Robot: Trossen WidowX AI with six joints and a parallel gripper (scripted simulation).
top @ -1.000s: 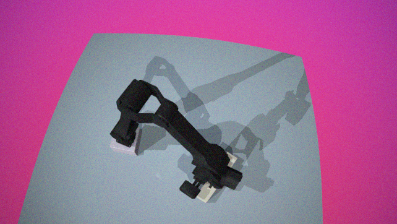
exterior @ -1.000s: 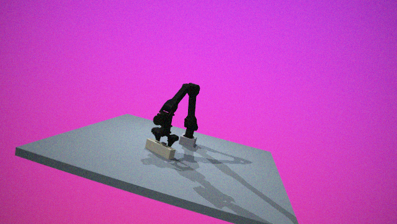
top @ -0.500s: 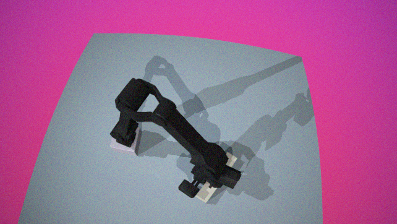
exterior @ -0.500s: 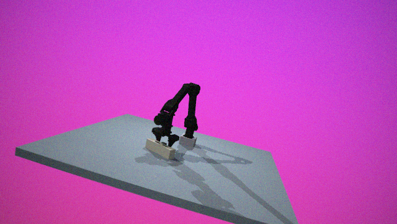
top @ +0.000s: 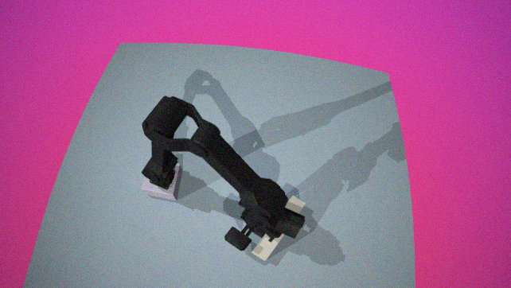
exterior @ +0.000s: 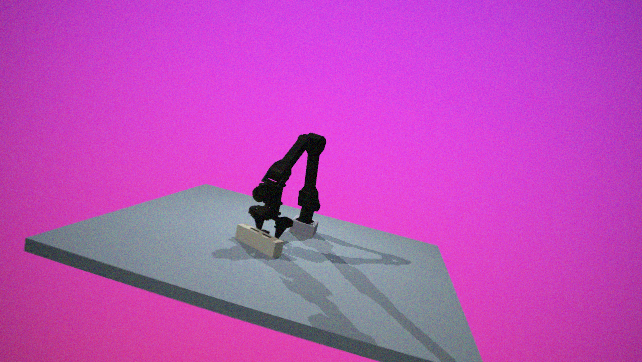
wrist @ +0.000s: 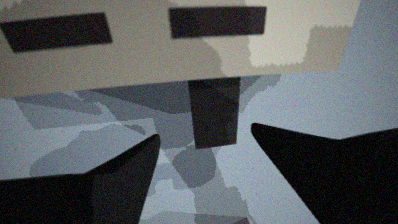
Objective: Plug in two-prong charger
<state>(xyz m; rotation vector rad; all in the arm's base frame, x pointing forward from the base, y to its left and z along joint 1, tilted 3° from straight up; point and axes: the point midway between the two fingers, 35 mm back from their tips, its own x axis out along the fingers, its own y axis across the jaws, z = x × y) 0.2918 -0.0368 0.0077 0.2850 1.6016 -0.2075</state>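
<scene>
Now: gripper tip 40 mm short of the dark two-prong charger, 20 mm to the left of it and 10 mm below it.
</scene>
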